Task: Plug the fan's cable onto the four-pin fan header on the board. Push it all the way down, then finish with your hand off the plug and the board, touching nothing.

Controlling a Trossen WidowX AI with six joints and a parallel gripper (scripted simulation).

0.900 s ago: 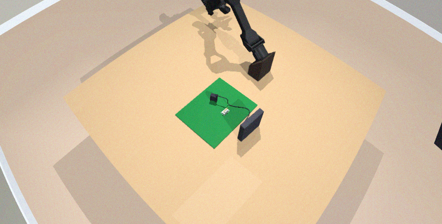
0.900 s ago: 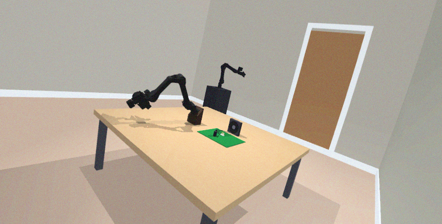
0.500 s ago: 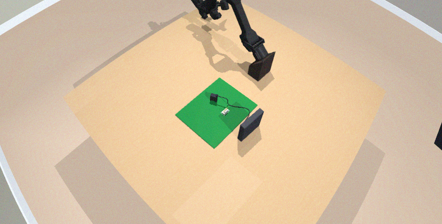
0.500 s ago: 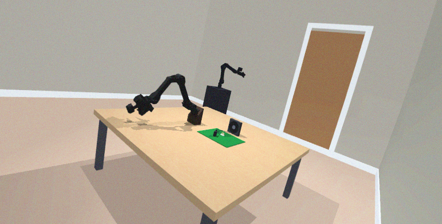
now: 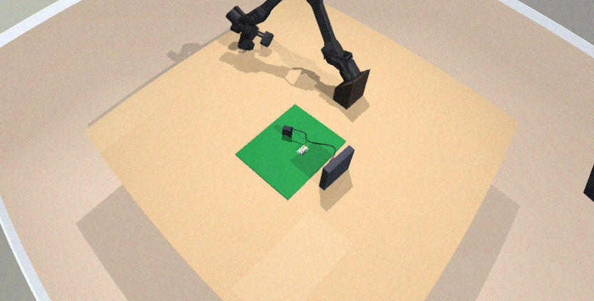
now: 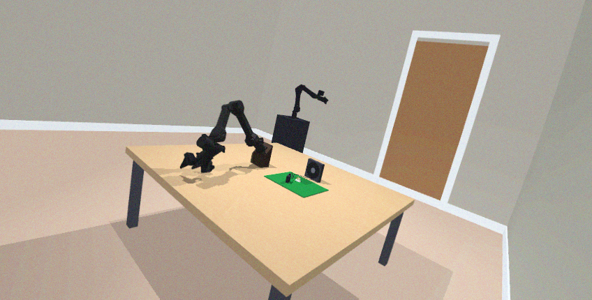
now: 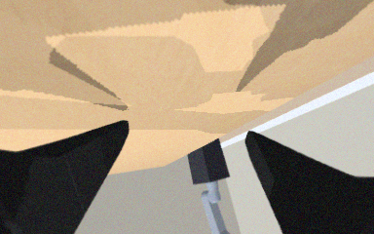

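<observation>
My gripper tip is 24 cm short of the black plug and 50 cm to the right of it. The rest, counted from my gripper tip: white four-pin fan header (24 cm ahead, 58 cm to the left, 2 cm below); dark fan (23 cm ahead, 72 cm to the left, 3 cm above); green board (26 cm ahead, 55 cm to the left, 4 cm below).
</observation>
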